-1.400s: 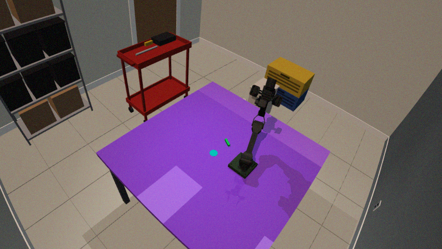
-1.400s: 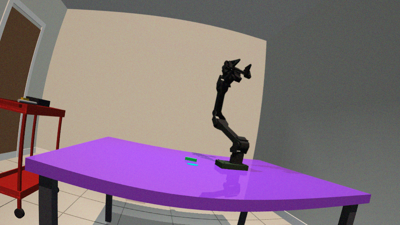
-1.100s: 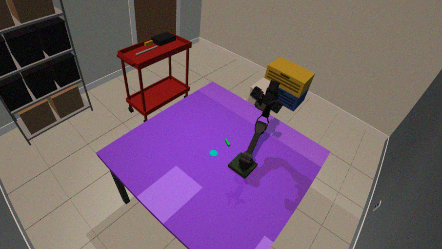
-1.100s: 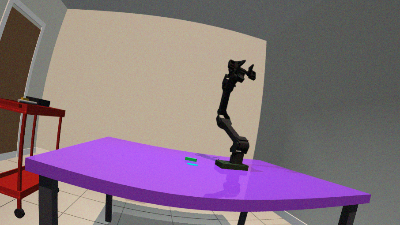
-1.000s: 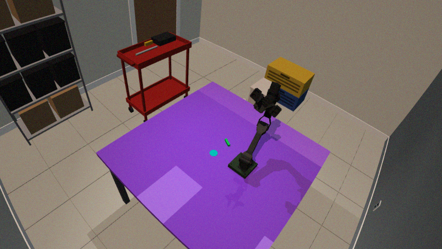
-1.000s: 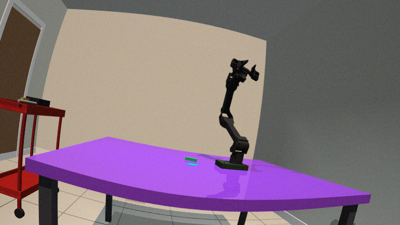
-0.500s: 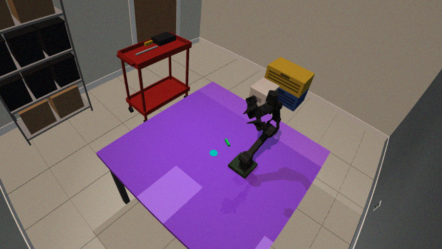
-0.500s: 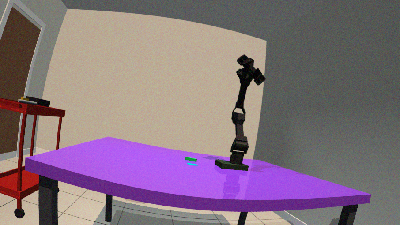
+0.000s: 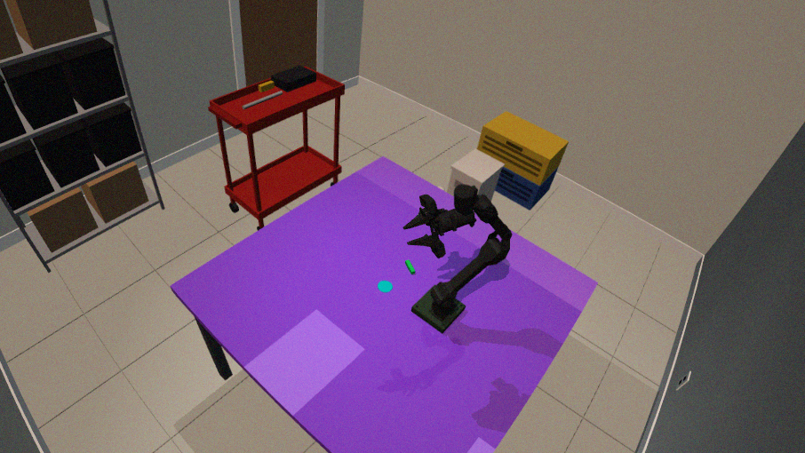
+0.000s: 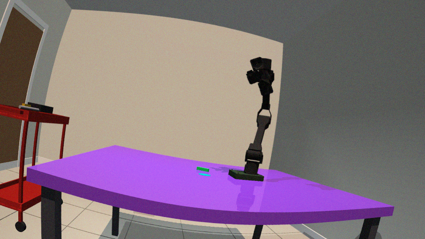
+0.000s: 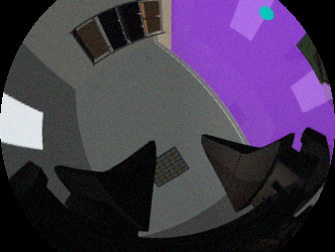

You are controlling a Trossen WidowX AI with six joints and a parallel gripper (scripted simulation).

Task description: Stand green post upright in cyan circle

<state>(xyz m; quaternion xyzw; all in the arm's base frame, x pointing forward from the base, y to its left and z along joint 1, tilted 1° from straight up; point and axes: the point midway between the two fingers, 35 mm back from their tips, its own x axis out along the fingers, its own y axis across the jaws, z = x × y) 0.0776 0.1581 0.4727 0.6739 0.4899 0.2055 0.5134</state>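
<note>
Now: gripper tip 150 mm short of the green post, 290 mm to the left of it and 490 mm above it. From my gripper tip the other things lie so: cyan circle (150 mm ahead, 140 mm to the right, 490 mm below).
</note>
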